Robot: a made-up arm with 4 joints.
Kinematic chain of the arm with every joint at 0, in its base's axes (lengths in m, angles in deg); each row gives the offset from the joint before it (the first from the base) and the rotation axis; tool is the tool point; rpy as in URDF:
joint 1: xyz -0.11 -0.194 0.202 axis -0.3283 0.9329 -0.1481
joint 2: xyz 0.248 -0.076 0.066 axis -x
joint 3: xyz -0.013 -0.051 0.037 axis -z
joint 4: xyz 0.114 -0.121 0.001 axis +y
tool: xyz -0.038 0.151 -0.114 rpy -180 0 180
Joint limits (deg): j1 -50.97..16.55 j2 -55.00..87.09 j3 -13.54..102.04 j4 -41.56..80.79
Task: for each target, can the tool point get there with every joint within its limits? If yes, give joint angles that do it. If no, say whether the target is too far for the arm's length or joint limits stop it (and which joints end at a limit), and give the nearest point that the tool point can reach.
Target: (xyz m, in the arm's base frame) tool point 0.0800 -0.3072 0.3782
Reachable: yes | joints -35.11 46.22 14.80 41.89
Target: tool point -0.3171 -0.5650 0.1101
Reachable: no: joint limits stop it (at a limit: joint 1, joint 3, joint 4) | nearest point 0.0836 -0.4624 0.0898 | short by 0.414 m
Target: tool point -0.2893 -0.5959 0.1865
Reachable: no: joint limits stop it (at a limit: joint 1, joint 3, joint 4) | nearest point -0.0283 -0.5052 0.4397 | short by 0.375 m
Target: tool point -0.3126 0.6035 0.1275
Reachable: no: too far | nearest point 0.0916 -0.2151 0.3350 | short by 0.936 m
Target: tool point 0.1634 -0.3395 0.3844
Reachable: yes | joints -38.23 34.09 12.13 -4.51
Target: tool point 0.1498 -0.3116 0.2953
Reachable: yes | joints -4.00 11.11 79.32 55.37
